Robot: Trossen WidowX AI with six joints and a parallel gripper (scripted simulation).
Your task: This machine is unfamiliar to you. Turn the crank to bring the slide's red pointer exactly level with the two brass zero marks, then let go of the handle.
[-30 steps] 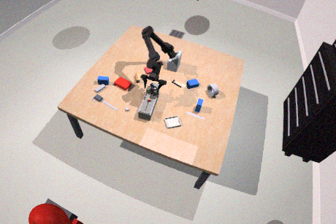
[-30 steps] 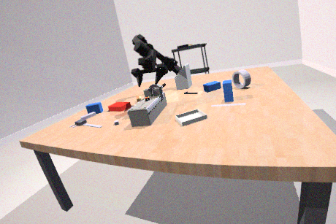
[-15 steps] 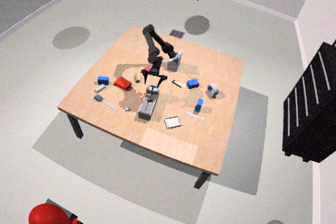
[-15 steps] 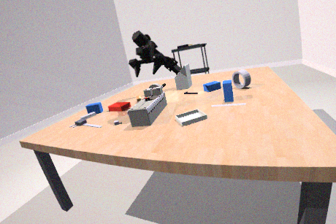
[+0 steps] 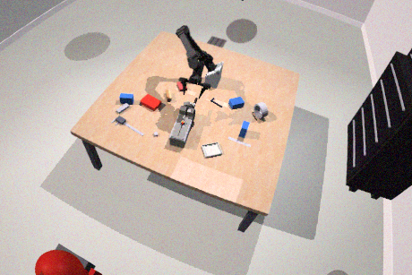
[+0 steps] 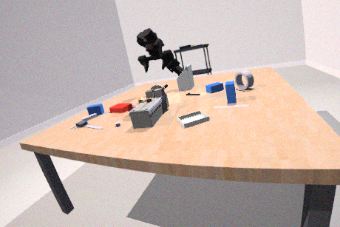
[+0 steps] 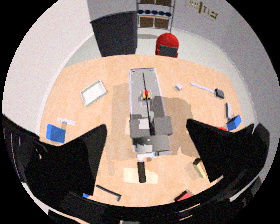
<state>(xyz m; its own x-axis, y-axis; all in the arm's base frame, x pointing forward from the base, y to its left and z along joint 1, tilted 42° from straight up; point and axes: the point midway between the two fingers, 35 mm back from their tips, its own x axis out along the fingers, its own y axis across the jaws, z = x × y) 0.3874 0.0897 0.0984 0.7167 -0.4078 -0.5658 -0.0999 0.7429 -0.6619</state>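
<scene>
Now: gripper tip 80 mm past the dark crank handle and 100 mm above it. Round my gripper tip: red block: 10 mm behind, 290 mm to the right, 190 mm below; then white tray: 170 mm ahead, 210 mm to the left, 200 mm below; then red pointer: 120 mm ahead, 120 mm below.
</scene>
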